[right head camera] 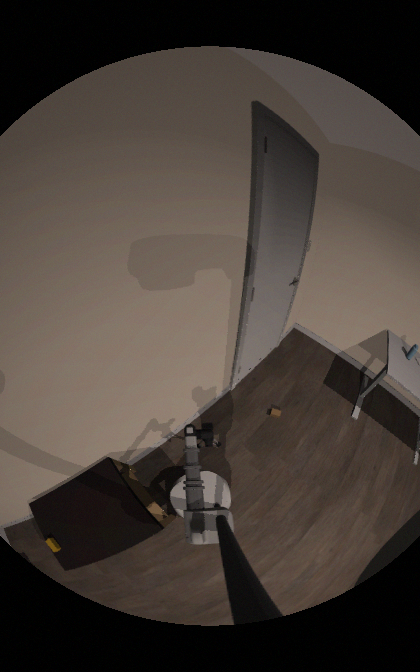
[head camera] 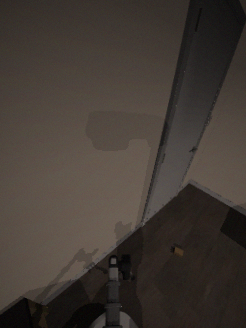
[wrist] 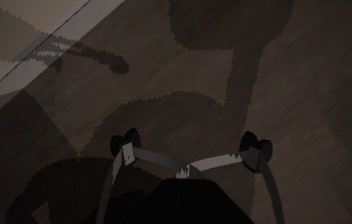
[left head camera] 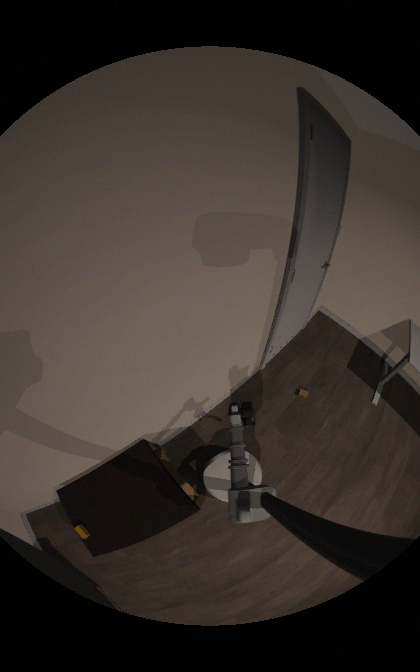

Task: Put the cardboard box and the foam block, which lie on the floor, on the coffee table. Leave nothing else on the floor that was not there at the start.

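Places are measured from the robot's base along level axes (x right, y down, z ahead), in centimetres.
Pixels of known places: gripper, fingertip midpoint: (wrist: 189,142) (left head camera: 242,424).
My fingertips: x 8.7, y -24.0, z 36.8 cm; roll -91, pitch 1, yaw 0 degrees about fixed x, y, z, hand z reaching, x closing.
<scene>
For each thing: its top centre in the pictures, then the offset to it from my fingertips. Level surfaces: height alone.
- small brown cardboard box, middle of its top: (left head camera: 303,392) (head camera: 178,251) dx +63.2, dy +21.8, dz +26.1 cm
- yellow block, middle of its top: (left head camera: 79,531) dx -105.0, dy -22.7, dz -91.4 cm
- coffee table, its level: dy -18.2 cm
- white desk, its level: dy -45.3 cm
A small brown cardboard box (head camera: 177,250) (left head camera: 303,393) (right head camera: 275,411) lies on the floor, out from the door. A yellow block (left head camera: 82,531) (right head camera: 53,544), which looks like the foam block, lies on the dark top of the coffee table (left head camera: 130,500) (right head camera: 95,510), near its far-left edge in both side head views. My gripper (wrist: 189,142) is open, with its fingertips wide apart and bare floor between them in the wrist view. It is above the floor near the wall, to the left of the box in the head views. The box does not show in the wrist view.
The coffee table stands close to the left of my base. A wall with a skirting board and a grey door (head camera: 187,125) (left head camera: 320,215) (right head camera: 280,215) is ahead. A white desk (left head camera: 416,345) (right head camera: 397,357) stands at the right, with a blue bottle (right head camera: 412,352) on it.
</scene>
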